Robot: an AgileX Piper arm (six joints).
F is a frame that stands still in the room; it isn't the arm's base.
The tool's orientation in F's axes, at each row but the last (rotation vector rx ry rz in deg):
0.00, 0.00, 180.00
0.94, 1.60, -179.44
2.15, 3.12, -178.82
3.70, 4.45, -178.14
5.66, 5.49, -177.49
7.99, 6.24, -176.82
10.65, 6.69, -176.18
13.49, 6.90, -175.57
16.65, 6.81, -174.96
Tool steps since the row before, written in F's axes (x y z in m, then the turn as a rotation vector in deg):
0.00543, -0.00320, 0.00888, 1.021, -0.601, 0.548
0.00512, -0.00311, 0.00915, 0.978, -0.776, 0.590
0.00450, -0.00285, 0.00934, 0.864, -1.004, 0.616
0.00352, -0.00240, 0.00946, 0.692, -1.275, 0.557
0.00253, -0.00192, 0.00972, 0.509, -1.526, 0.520
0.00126, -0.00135, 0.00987, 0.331, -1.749, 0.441
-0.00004, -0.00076, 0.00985, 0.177, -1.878, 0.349
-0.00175, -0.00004, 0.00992, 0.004, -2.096, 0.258
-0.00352, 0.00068, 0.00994, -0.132, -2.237, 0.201
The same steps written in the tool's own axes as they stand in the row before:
-0.00543, 0.00320, 0.00888, -1.021, 0.601, 0.548
-0.00519, 0.00300, 0.00915, -0.977, 0.775, 0.594
-0.00467, 0.00262, 0.00933, -0.859, 0.999, 0.630
-0.00384, 0.00204, 0.00942, -0.677, 1.267, 0.592
-0.00308, 0.00144, 0.00964, -0.482, 1.512, 0.582
-0.00210, 0.00074, 0.00979, -0.287, 1.730, 0.536
-0.00112, 0.00005, 0.00981, -0.117, 1.855, 0.473
0.00019, -0.00081, 0.01004, 0.081, 2.067, 0.428
0.00151, -0.00165, 0.01033, 0.234, 2.200, 0.409

